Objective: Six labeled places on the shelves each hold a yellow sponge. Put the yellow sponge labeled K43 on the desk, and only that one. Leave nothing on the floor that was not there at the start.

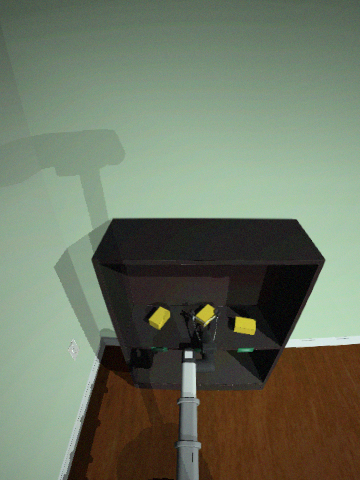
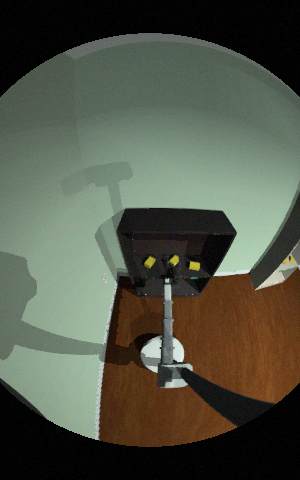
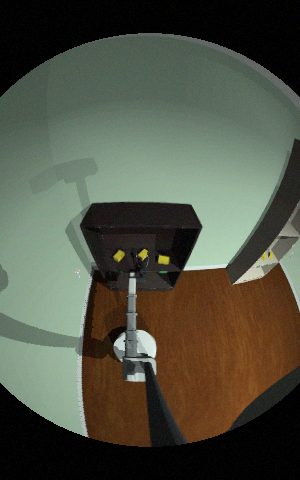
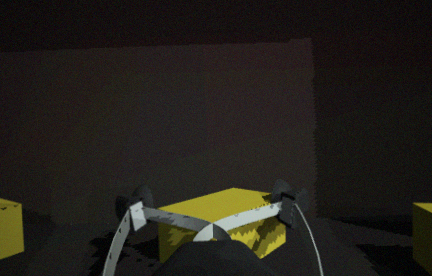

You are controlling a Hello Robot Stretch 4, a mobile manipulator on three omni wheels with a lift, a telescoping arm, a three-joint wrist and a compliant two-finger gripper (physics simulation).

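Observation:
Three yellow sponges stand on the upper board of the dark shelf unit (image 1: 210,242) (image 2: 175,220) (image 3: 140,215): a left sponge (image 1: 159,318) (image 2: 150,262) (image 3: 119,255) (image 4: 10,230), a middle sponge (image 1: 205,314) (image 2: 174,260) (image 3: 143,254) (image 4: 220,205) and a right sponge (image 1: 245,325) (image 2: 194,266) (image 3: 163,259) (image 4: 422,230). My gripper (image 1: 201,316) (image 4: 212,197) is open, its fingertips at the two sides of the middle sponge; contact cannot be told. Green labels (image 1: 159,349) (image 1: 245,350) sit on the board's front edge, too small to read. The arm partly hides the middle label. No desk can be made out.
A second shelf unit (image 2: 272,262) (image 3: 250,220) with a dark side and pale inside stands to the right, with small yellow sponges (image 2: 291,259) (image 3: 264,256) on it. The left wall is close beside the dark unit. A dark shape (image 3: 272,400) shows at lower right.

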